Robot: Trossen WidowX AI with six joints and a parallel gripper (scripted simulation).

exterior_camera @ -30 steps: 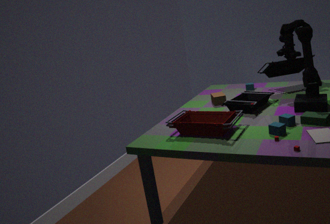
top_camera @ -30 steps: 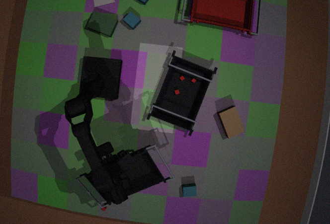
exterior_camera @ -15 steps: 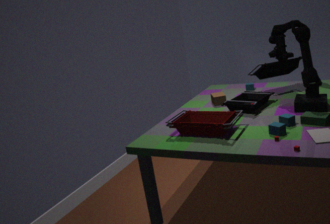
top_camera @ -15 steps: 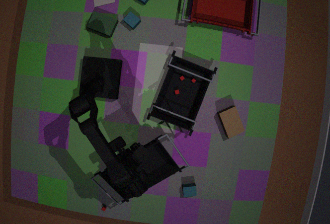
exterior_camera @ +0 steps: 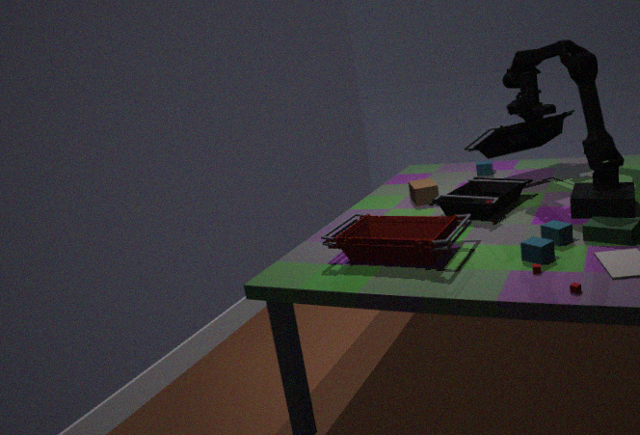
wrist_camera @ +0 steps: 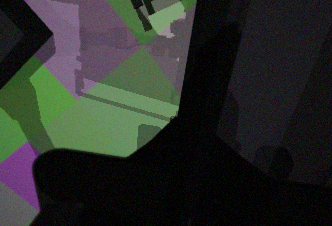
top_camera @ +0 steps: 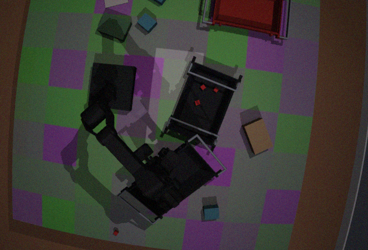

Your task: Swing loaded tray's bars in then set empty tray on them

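The black tray is 7 cm ahead of my gripper tip, 4 cm to the right of it and 1 cm below it. Also, from my gripper tip: green box (43 cm to the left, 35 cm behind, 16 cm below); then tan box (34 cm ahead, 20 cm to the left, 15 cm below); then white sheet (59 cm to the left, 41 cm behind, 18 cm below).
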